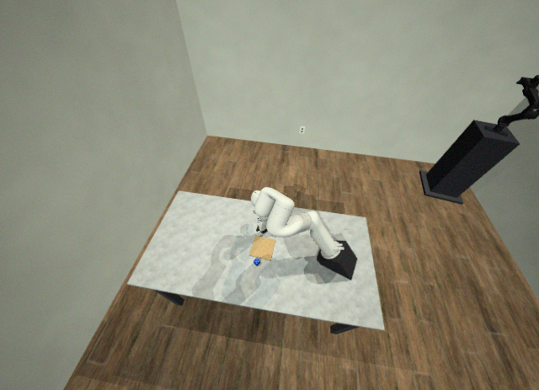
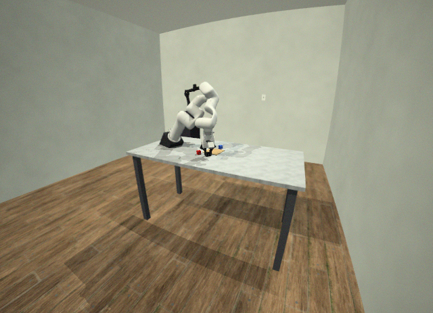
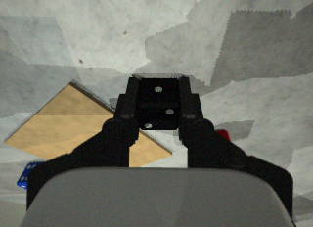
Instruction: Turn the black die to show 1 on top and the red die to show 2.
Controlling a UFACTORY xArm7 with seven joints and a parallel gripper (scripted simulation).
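My gripper is now 9 cm past the red die, 1 cm to the left of it and 1 cm above it. The rest, counted from my hand: black die (1 cm below); then blue die (3 cm behind, 22 cm to the left, 1 cm below); then tan mat (3 cm behind, 12 cm to the left, 2 cm below).
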